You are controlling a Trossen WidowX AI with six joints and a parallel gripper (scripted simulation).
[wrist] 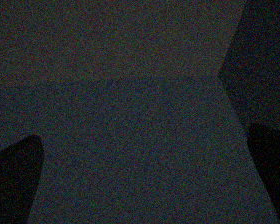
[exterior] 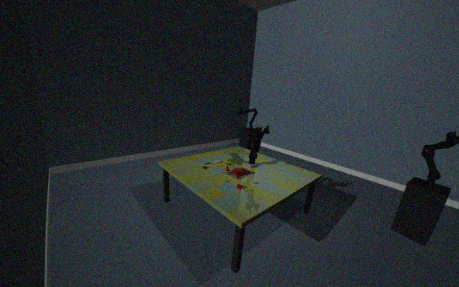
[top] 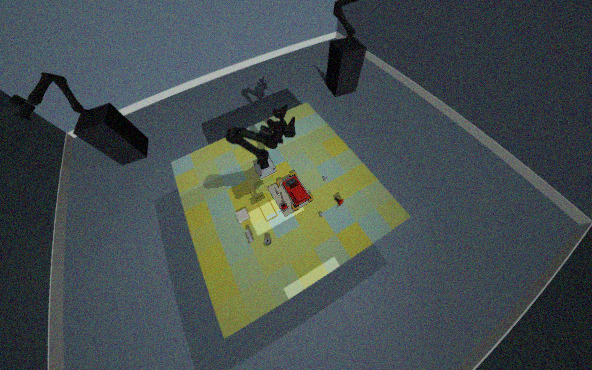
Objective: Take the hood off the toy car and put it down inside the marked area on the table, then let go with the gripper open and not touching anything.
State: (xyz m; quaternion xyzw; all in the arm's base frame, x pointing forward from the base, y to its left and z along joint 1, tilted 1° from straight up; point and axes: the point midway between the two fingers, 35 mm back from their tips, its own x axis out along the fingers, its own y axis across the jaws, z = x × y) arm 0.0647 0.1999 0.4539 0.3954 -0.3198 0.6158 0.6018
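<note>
The hood lies 470 mm below my gripper tip, 240 mm ahead of it and 60 mm to the right of it. Round my gripper tip: grey wheel (500 mm below, 460 mm ahead, 340 mm to the right); cylinder (500 mm below, 440 mm to the right, 390 mm ahead).
</note>
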